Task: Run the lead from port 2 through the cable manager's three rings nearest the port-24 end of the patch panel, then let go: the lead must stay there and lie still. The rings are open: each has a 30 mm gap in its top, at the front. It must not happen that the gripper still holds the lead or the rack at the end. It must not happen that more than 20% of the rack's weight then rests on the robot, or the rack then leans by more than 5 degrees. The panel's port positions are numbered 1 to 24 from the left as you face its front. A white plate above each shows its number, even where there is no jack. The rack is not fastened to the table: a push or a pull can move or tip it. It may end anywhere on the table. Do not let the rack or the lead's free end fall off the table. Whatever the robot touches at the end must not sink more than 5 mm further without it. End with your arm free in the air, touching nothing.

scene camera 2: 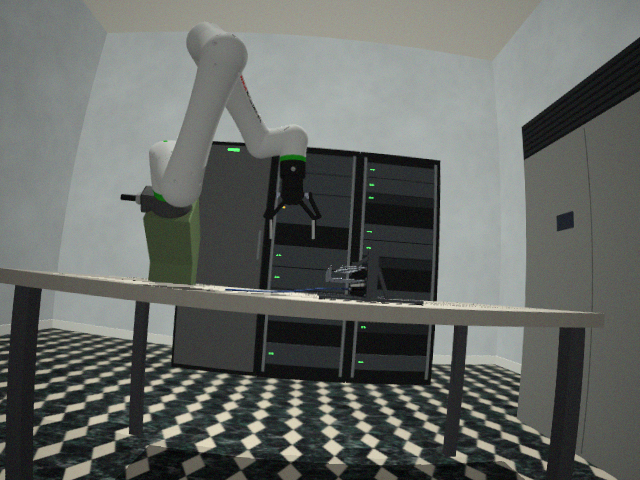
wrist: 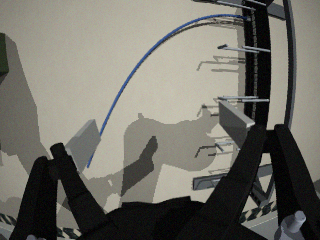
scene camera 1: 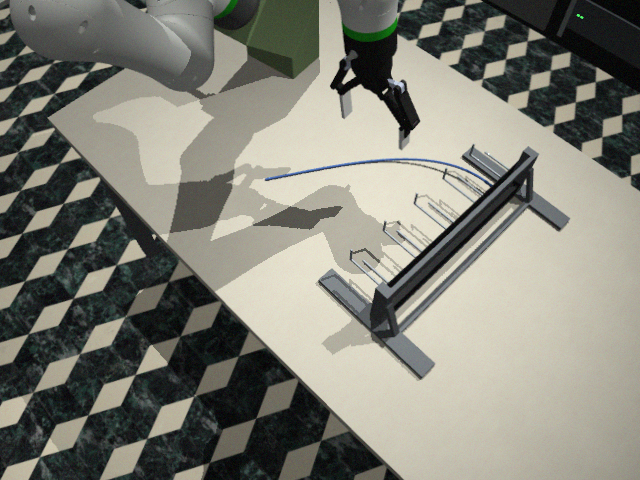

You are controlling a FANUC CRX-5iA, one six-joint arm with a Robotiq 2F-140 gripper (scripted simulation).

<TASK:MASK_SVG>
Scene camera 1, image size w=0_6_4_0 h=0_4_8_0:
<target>gripper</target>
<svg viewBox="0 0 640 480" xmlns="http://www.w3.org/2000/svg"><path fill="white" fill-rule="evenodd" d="M339 61L339 70L330 85L330 88L336 89L339 94L342 118L345 119L352 112L351 91L349 90L361 84L363 88L370 90L374 94L376 93L378 98L384 101L399 123L399 149L403 150L410 142L410 133L420 123L420 119L407 91L406 81L401 80L398 82L393 80L391 76L393 57L379 65L363 66L353 63L353 61L347 62L347 56ZM352 69L356 77L343 84L342 81L347 72Z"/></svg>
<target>rack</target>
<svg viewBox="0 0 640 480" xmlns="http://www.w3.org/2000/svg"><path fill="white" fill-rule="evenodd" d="M529 146L523 150L516 164L509 169L486 151L484 153L490 158L474 148L473 143L462 157L495 181L493 185L489 183L490 188L482 194L457 176L481 195L476 201L445 178L448 167L445 168L442 179L473 202L455 221L428 202L452 222L448 228L416 203L416 193L413 204L445 229L424 250L396 230L421 252L418 256L385 230L387 220L384 220L383 232L414 257L390 282L364 259L362 260L387 284L376 281L352 259L353 249L350 250L350 260L378 285L372 304L333 268L318 279L420 378L435 363L402 332L527 207L558 230L570 220L567 215L533 191L532 167L539 153ZM523 203L398 327L395 312L514 196Z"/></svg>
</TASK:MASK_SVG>
